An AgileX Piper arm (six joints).
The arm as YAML. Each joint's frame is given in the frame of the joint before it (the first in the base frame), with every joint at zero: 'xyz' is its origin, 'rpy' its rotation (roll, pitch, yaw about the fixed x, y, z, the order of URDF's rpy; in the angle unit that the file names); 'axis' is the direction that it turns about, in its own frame. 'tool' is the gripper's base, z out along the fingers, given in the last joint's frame.
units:
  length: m
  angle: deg
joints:
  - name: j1
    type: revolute
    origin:
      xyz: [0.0, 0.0, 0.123]
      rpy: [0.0, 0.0, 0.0]
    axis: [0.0, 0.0, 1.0]
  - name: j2
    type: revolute
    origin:
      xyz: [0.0, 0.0, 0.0]
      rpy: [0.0, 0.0, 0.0]
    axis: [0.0, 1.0, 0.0]
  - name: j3
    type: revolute
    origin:
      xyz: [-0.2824, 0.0, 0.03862]
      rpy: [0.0, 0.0, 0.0]
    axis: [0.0, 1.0, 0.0]
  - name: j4
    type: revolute
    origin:
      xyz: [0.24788, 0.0, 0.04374]
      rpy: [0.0, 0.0, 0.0]
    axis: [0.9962, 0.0, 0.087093]
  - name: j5
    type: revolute
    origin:
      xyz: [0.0, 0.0, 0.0]
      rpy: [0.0, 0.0, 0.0]
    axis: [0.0, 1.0, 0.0]
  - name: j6
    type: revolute
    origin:
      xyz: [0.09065, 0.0, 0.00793]
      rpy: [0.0, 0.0, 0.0]
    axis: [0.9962, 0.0, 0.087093]
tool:
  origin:
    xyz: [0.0, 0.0, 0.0]
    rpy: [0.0, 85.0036, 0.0]
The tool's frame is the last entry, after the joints.
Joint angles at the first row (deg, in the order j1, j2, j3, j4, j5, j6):
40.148, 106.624, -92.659, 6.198, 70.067, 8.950
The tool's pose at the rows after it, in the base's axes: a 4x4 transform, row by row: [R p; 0 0 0 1], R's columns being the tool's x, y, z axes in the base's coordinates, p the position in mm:
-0.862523 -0.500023 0.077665 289.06; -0.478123 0.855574 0.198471 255.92; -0.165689 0.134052 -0.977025 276.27; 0 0 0 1
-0.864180 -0.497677 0.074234 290.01; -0.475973 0.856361 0.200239 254.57; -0.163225 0.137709 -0.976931 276.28; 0 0 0 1
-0.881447 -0.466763 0.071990 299.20; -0.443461 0.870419 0.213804 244.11; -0.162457 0.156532 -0.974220 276.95; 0 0 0 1
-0.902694 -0.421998 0.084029 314.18; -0.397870 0.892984 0.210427 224.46; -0.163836 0.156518 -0.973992 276.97; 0 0 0 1
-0.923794 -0.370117 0.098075 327.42; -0.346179 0.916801 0.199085 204.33; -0.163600 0.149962 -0.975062 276.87; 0 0 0 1
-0.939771 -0.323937 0.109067 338.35; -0.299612 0.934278 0.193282 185.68; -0.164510 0.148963 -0.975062 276.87; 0 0 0 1
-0.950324 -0.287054 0.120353 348.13; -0.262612 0.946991 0.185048 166.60; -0.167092 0.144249 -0.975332 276.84; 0 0 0 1
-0.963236 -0.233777 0.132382 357.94; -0.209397 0.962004 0.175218 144.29; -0.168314 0.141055 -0.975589 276.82; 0 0 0 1
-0.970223 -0.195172 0.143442 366.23; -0.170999 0.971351 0.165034 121.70; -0.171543 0.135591 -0.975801 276.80; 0 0 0 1
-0.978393 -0.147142 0.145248 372.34; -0.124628 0.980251 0.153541 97.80; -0.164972 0.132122 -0.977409 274.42; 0 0 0 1
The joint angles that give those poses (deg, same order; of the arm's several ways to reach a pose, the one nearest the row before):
40.148, 106.624, -92.660, 6.198, 70.285, 8.950
39.842, 106.624, -92.659, 6.472, 70.408, 8.732
37.512, 106.623, -92.754, 7.671, 70.409, 8.160
33.814, 106.624, -92.755, 7.812, 70.434, 7.343
30.313, 106.623, -92.754, 7.457, 70.529, 7.213
27.104, 106.624, -92.756, 7.457, 70.530, 6.864
23.949, 106.624, -92.754, 7.329, 70.528, 5.988
20.358, 106.623, -92.754, 7.203, 70.529, 5.621
16.808, 106.624, -92.754, 7.098, 70.529, 4.380
13.139, 106.623, -92.244, 7.098, 70.528, 3.462

